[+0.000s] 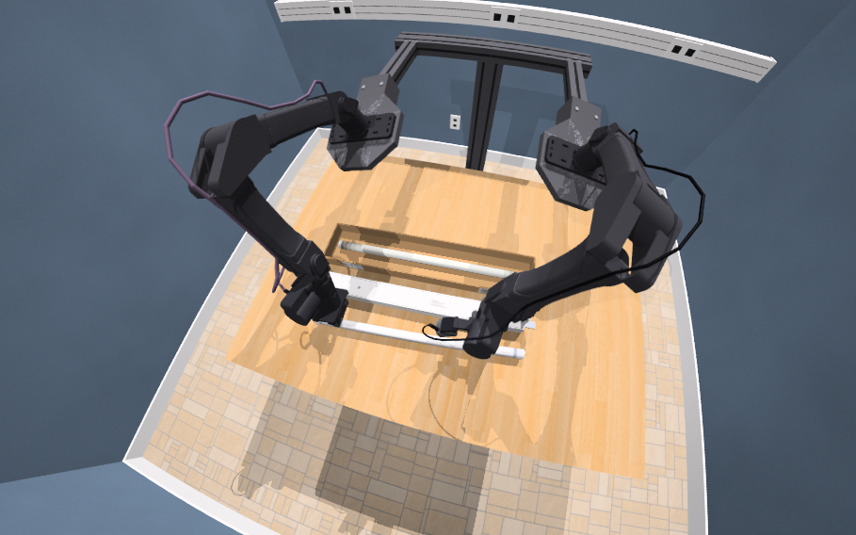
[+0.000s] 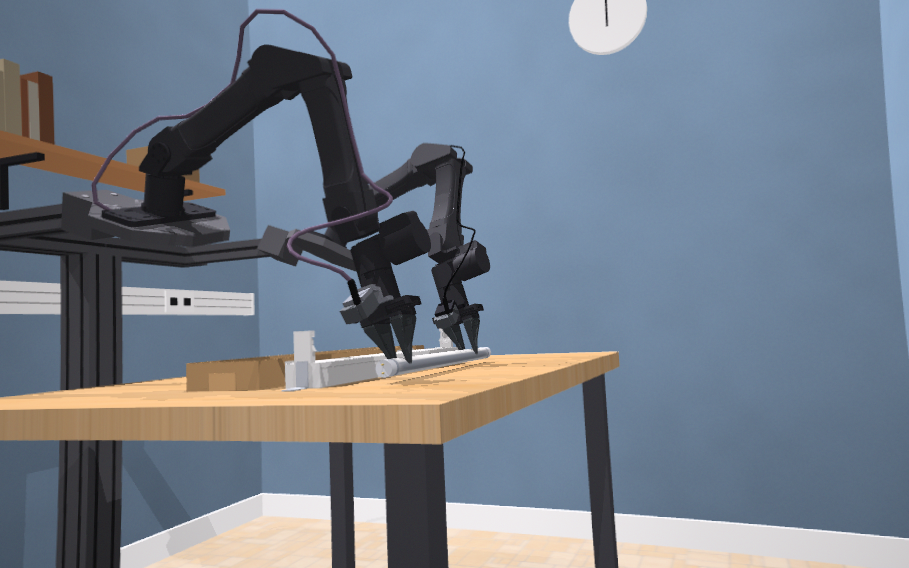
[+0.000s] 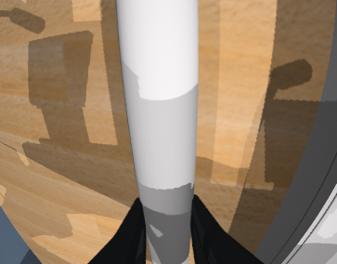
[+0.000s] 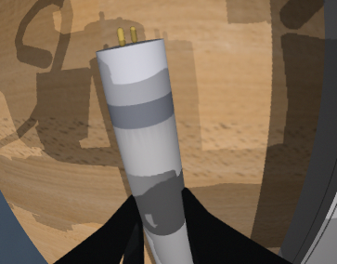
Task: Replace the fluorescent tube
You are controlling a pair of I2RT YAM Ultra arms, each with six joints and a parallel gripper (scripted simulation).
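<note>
My left gripper is now 170 mm to the left of the LED tube, 10 mm short of it and 10 mm above it. The rest, counted from my left hand: light fixture 190 mm to the right, 90 mm behind, 30 mm above; then brown carton 230 mm behind, 190 mm to the right, 10 mm below; then old fluorescent tube 230 mm behind, 190 mm to the right, 10 mm below.
</note>
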